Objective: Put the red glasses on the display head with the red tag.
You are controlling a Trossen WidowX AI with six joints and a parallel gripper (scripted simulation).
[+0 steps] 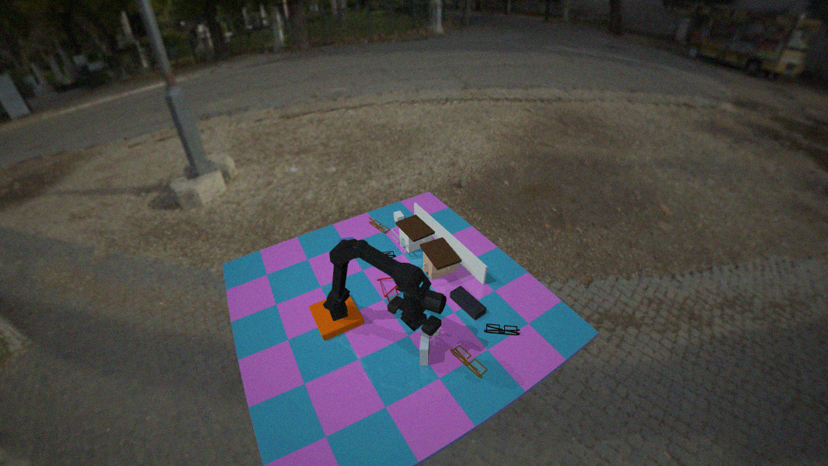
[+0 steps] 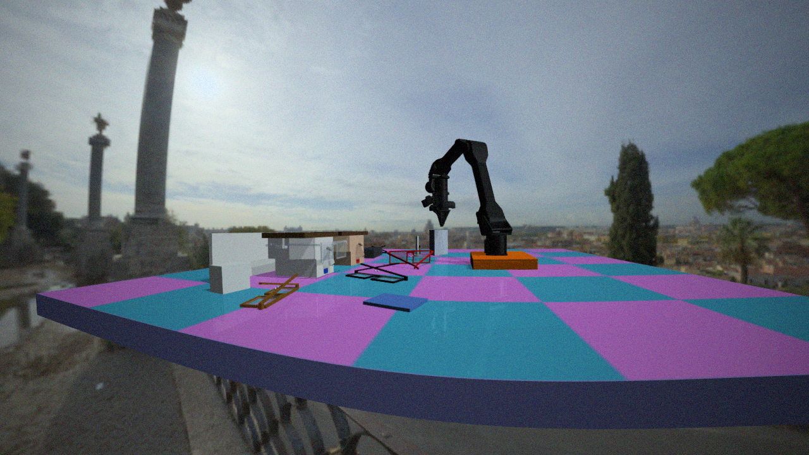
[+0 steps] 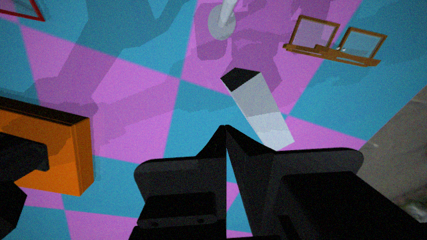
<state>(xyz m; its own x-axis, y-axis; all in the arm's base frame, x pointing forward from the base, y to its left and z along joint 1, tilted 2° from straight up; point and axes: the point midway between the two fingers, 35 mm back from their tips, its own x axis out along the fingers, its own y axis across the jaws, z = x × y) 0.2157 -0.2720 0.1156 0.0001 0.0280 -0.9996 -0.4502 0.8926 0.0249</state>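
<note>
The post lies 10 cm ahead of my gripper tip, 4 cm to the left of it and 10 cm below it. From my gripper tip the other things lie so: skin-coloured head 26 cm ahead, 34 cm to the left, 7 cm below; then black box 29 cm ahead, 9 cm to the left, 11 cm below; then white wall 39 cm ahead, 46 cm to the left, 7 cm below.
</note>
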